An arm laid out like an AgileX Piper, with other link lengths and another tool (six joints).
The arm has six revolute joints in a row. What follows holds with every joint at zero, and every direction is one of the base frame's. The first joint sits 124.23 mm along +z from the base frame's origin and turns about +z. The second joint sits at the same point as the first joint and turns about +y. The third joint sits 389.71 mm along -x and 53.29 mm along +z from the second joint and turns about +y. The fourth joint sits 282.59 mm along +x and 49.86 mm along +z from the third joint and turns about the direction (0.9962, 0, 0.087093). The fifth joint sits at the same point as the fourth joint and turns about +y. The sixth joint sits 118.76 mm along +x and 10.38 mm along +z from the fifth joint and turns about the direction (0.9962, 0, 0.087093). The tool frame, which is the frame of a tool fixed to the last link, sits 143.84 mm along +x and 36.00 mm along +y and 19.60 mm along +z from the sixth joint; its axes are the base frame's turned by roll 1.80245, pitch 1.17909 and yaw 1.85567 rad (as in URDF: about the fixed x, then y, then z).
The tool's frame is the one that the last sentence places.
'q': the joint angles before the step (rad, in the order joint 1, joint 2, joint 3, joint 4, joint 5, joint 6). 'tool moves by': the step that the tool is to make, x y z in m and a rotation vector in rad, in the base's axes. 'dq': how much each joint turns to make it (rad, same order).
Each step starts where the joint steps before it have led.
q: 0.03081 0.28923 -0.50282 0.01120 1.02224 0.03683
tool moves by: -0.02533 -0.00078 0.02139 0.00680 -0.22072 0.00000
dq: -0.00001 -0.22193 0.00111 0.00001 0.00000 -0.00001
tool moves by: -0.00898 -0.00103 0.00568 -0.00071 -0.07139 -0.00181
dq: -0.00002 -0.07133 0.00002 -0.00341 -0.00002 -0.00002
